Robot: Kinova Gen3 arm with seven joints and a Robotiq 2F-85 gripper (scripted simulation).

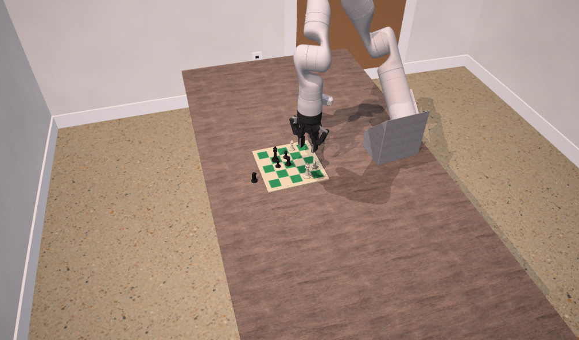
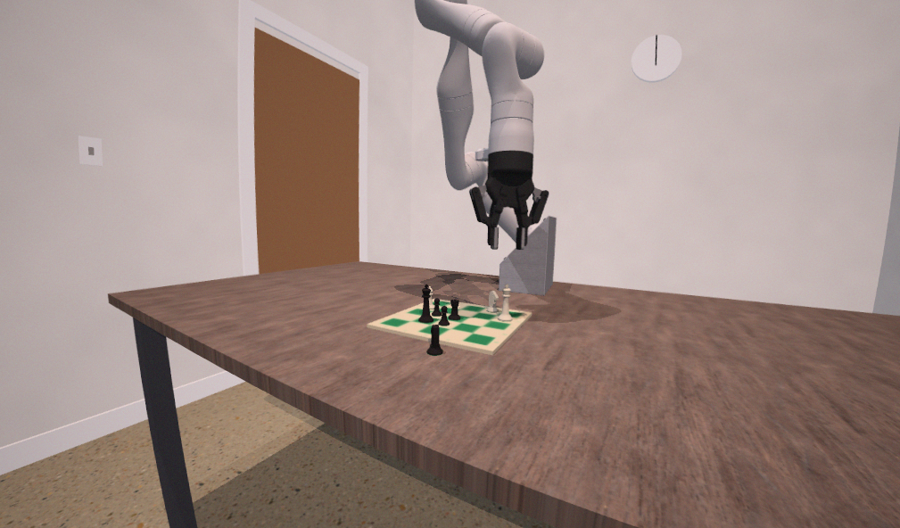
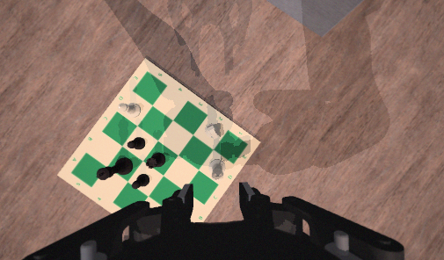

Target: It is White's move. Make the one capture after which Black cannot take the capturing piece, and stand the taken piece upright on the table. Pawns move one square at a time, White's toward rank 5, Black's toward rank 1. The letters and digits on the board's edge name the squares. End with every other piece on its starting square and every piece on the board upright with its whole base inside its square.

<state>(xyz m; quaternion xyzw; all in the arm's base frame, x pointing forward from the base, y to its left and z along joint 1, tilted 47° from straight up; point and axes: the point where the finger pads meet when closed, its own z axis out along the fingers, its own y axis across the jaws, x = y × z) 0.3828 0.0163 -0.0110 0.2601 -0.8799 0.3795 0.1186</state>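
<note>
The cream chessboard lies 30 mm ahead of my hand, 80 mm to the right of it and 140 mm below it. Round my hand: white pawn (10 mm behind, 150 mm to the right, 120 mm below); then black king (70 mm ahead, 120 mm to the right, 110 mm below).
</note>
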